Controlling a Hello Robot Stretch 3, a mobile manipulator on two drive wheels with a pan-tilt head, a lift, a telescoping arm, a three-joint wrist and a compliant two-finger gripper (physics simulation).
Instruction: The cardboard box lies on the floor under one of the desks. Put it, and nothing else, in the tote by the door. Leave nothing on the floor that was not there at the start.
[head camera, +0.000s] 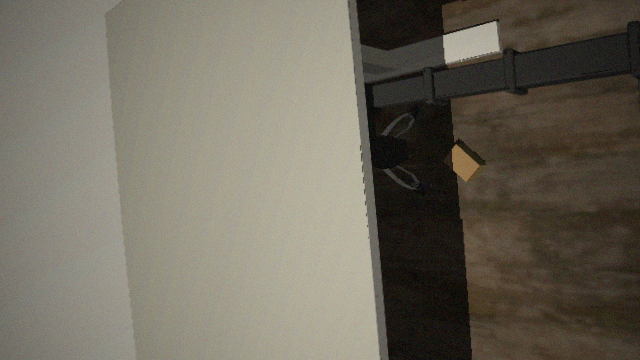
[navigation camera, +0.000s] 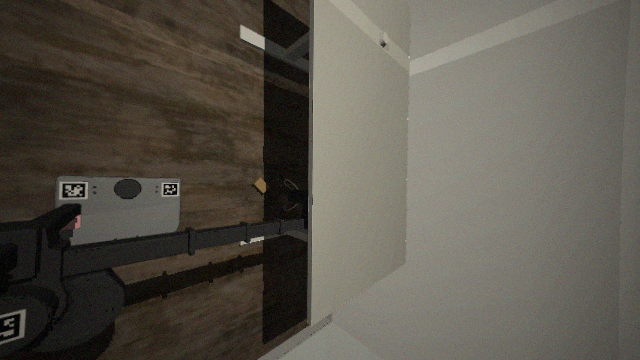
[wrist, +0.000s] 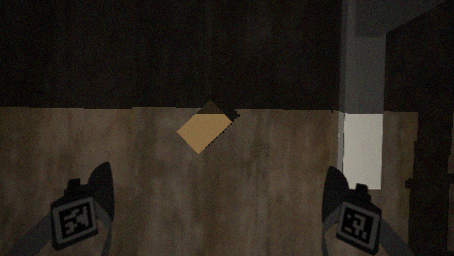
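Pixels of known places: gripper, between the fingertips: (head camera: 423, 151) (navigation camera: 279, 193); robot's base, origin of its link: (navigation camera: 128, 187).
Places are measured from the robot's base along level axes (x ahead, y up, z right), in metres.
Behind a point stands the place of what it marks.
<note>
The small tan cardboard box (head camera: 466, 162) {x 0.012, y 0.050, z 0.599 m} (navigation camera: 260, 186) {x 0.006, y 0.050, z 0.605 m} (wrist: 204, 131) lies on the floor at the edge of the desk's shadow, turned at an angle. My gripper (head camera: 419, 151) {x -0.022, y 0.318, z 0.580 m} (navigation camera: 285, 194) {x -0.022, y 0.318, z 0.580 m} (wrist: 219, 184) {x -0.022, y 0.318, z 0.580 m} is open and empty, its fingers wide apart. It is at the desk's front edge, in the shadow, on the desk side of the box in the head and navigation views. In the wrist view the box shows beyond the fingertips, between their lines and apart from both. The desk top partly hides the wrist. The tote does not show.
The pale desk top (head camera: 240, 175) {x 0.003, y 0.720, z 0.733 m} (navigation camera: 357, 150) {x 0.190, y 0.720, z 0.710 m} spans the area beside the wall. A desk foot (head camera: 472, 42) {x -0.311, y 0.025, z 0.568 m} (navigation camera: 252, 241) {x -0.344, y 0.026, z 0.574 m} (wrist: 364, 150) stands close to the extended arm (head camera: 470, 75) {x -0.109, y 0.666, z 0.308 m} (navigation camera: 150, 245) {x -0.095, y 0.671, z 0.036 m}. Another foot (navigation camera: 252, 37) {x 0.931, y 0.025, z 0.538 m} is farther along. My base (navigation camera: 115, 215) {x -0.097, y 0.160, z -0.032 m} is below the arm.
</note>
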